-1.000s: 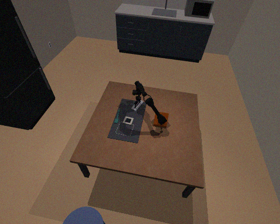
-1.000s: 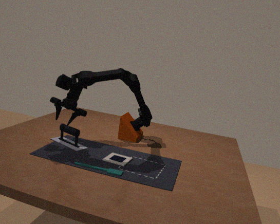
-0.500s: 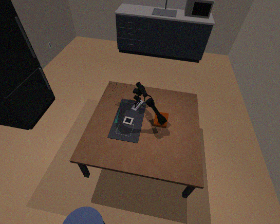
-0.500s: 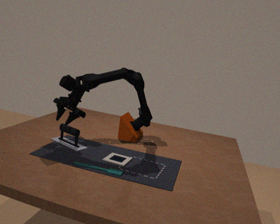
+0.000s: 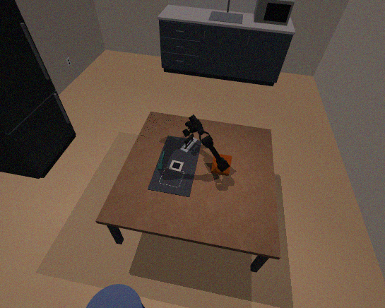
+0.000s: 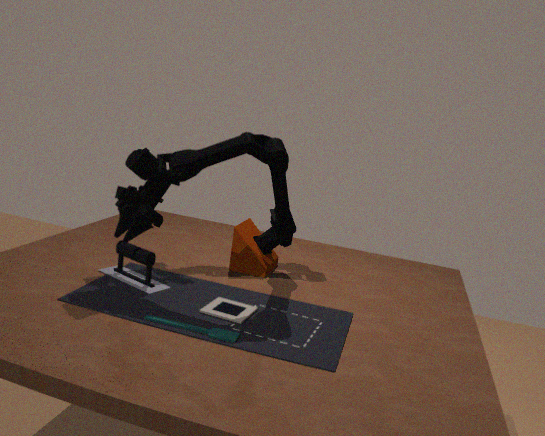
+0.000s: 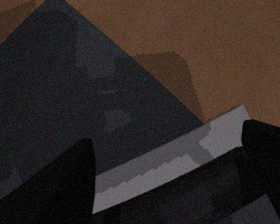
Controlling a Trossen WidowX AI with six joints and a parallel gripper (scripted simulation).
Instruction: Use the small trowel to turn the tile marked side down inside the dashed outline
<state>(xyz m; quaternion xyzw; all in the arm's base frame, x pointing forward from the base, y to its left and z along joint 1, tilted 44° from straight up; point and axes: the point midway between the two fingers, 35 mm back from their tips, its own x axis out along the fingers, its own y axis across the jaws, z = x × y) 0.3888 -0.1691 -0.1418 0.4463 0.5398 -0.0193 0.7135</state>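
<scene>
Right now the dark mat is 10 mm behind my gripper tip, 290 mm to the left of it and 130 mm below it. Round my gripper tip: teal trowel (130 mm ahead, 330 mm to the left, 100 mm below); then tile (10 mm behind, 330 mm to the left, 100 mm below).
</scene>
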